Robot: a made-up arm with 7 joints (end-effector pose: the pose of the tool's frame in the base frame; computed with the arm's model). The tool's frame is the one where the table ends. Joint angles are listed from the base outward.
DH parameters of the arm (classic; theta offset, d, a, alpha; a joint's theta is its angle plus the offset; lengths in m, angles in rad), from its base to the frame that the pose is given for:
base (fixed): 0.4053 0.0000 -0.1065 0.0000
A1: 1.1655 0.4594 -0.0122 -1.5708
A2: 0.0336 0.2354 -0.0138 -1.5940
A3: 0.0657 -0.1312 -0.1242 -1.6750
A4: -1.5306 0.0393 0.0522 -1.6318
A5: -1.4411 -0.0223 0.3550 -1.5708
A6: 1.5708 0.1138 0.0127 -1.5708
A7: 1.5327 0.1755 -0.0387 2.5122
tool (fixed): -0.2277 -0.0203 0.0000 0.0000
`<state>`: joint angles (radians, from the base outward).
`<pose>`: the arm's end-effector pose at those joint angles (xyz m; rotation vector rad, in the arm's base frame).
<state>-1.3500 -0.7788 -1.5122 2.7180 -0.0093 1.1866 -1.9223</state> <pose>-0.1935 -0.0788 0.9199 -0.5299 0.9385 1.9692</pose>
Working (the frame after each row of the table, in the pose's form):
after base (fixed): -0.0979 -0.0420 0.0000 0.0000 0.0000 0.4053
after A1: -0.1098 -0.0447 0.4594 -1.5638 -0.1734 0.1734
after A2: -0.1712 0.1828 0.4500 -2.8563 -0.3035 -1.1195
after A3: -0.2446 0.0432 0.5381 0.5970 0.5603 1.6262
after A4: -0.2566 0.0573 0.6008 0.4106 -1.6634 1.7677
after A5: -0.0532 0.0776 0.8919 -0.2336 -0.9709 -0.1283
after A6: -0.1499 0.1110 0.9432 1.4122 1.6551 -1.7394
after A7: -0.1937 -0.0629 0.9326 -0.4385 1.0367 2.1715

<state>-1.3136 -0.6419 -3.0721 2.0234 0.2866 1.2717 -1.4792</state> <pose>-0.4942 0.3694 0.8184 2.8039 -0.7471 -0.8261</pose>
Working (the frame after each row of the table, in the pose's form):
after base (fixed): -0.0979 -0.0420 0.0000 0.0000 0.0000 0.4053
after A1: -0.1097 -0.0451 0.4594 -1.5614 -0.2019 0.2019
after A2: -0.1805 0.1797 0.4515 -2.9230 -0.3672 -0.9215
after A3: -0.1521 0.1730 0.6298 -0.7337 1.7230 2.1157
after A4: -0.2105 0.2021 0.6293 0.1471 0.3183 -2.9342
after A5: -0.4124 0.4937 0.6565 -0.8187 -1.8349 1.4042
after A6: -0.4980 0.4225 0.6296 0.3860 0.3095 -0.9189
after A7: -0.5051 0.3698 0.8012 2.6522 -1.0417 -0.7849

